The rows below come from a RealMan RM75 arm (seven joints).
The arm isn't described. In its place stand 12 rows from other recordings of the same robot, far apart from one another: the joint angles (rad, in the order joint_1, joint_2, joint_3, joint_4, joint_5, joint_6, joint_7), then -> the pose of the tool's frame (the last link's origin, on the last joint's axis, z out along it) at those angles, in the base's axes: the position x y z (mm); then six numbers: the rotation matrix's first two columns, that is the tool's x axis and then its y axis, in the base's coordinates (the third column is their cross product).
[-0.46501, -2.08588, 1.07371, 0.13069, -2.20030, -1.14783, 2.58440] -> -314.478, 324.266, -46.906, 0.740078, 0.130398, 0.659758, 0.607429, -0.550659, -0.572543
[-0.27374, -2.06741, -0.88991, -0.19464, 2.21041, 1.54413, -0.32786] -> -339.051, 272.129, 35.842, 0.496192, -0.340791, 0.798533, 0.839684, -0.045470, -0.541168
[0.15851, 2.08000, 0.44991, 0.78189, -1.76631, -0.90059, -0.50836] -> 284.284, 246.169, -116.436, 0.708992, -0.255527, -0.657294, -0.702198, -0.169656, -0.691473
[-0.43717, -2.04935, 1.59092, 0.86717, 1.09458, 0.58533, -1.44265] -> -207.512, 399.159, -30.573, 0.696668, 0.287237, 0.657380, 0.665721, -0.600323, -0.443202
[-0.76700, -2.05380, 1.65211, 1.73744, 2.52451, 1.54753, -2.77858] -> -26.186, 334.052, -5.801, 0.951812, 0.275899, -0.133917, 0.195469, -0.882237, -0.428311
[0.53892, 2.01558, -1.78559, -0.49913, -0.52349, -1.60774, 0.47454] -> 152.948, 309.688, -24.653, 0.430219, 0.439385, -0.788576, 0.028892, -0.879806, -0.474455
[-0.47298, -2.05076, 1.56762, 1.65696, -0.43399, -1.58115, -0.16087] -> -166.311, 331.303, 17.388, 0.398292, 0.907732, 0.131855, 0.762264, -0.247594, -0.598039
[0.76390, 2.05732, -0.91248, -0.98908, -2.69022, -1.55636, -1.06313] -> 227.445, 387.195, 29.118, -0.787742, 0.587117, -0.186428, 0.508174, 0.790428, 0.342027
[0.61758, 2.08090, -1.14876, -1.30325, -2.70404, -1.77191, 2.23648] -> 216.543, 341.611, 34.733, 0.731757, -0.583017, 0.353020, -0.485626, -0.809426, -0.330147
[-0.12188, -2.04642, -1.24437, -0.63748, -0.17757, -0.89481, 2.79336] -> -318.618, 300.667, -16.548, 0.615016, 0.047952, 0.787055, 0.771319, -0.243898, -0.587861
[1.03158, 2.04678, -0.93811, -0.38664, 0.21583, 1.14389, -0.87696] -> 242.621, 411.236, -42.361, 0.648909, -0.675521, 0.350127, -0.513871, -0.728461, -0.453079
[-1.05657, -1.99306, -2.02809, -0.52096, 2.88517, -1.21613, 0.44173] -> -214.689, 440.174, -5.022, 0.490371, 0.853418, -0.176678, 0.604055, -0.478954, -0.636962
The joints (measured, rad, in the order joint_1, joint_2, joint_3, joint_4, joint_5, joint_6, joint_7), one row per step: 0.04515, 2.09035, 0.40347, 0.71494, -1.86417, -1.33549, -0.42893; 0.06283, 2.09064, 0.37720, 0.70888, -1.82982, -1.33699, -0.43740; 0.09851, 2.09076, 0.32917, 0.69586, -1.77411, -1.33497, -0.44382; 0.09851, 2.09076, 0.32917, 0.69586, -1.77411, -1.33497, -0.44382; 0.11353, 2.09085, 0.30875, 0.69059, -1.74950, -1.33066, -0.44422; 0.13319, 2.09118, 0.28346, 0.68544, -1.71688, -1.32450, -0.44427; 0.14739, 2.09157, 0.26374, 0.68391, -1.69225, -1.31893, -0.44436; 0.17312, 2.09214, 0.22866, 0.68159, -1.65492, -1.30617, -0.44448; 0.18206, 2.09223, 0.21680, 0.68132, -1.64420, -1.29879, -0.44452; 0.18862, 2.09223, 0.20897, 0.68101, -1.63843, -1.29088, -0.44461
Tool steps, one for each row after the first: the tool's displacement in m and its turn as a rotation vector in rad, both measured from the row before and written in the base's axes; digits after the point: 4 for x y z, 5 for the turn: -0.0004, 0.0016, -0.0024, -0.01013, -0.00583, -0.00187; -0.0013, 0.0038, -0.0049, -0.02537, -0.00804, 0.00443; 0.0000, 0.0000, 0.0000, 0.00000, 0.00000, 0.00000; -0.0002, 0.0016, -0.0024, -0.01348, -0.00157, -0.00019; -0.0005, 0.0023, -0.0030, -0.01650, -0.00022, -0.00102; -0.0008, 0.0015, -0.0026, -0.01376, 0.00157, -0.00086; -0.0022, 0.0026, -0.0052, -0.02927, 0.00041, 0.00391; -0.0009, 0.0009, -0.0022, -0.01338, -0.00040, 0.00231; -0.0007, 0.0007, -0.0019, -0.01207, -0.00112, 0.00228
